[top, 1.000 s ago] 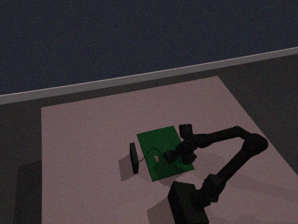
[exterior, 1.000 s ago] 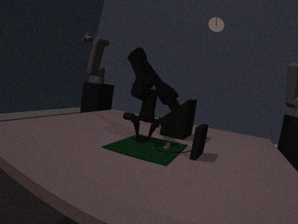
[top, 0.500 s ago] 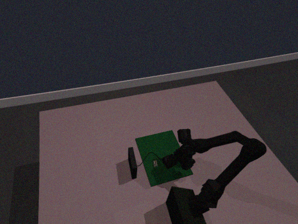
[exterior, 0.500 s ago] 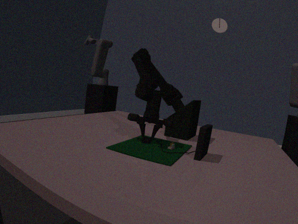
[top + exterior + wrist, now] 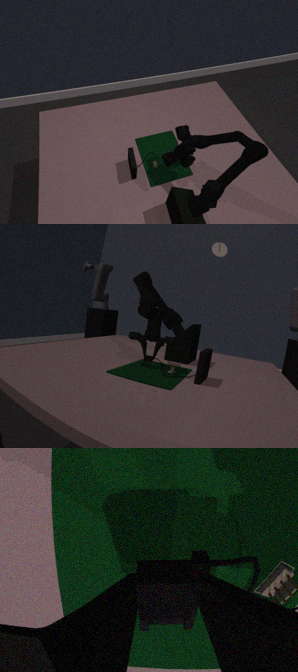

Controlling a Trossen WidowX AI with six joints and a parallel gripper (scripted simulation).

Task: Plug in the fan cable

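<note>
Right now my gripper tip is 11 cm to the right of the pale four-pin header and 3 cm above it. Also, from my gripper tip: black fan: 23 cm to the left, 2 cm above, 1 cm ahead; then green board: 5 cm to the left, 5 cm below, 5 cm ahead; then black plug: 1 cm ahead.
</note>
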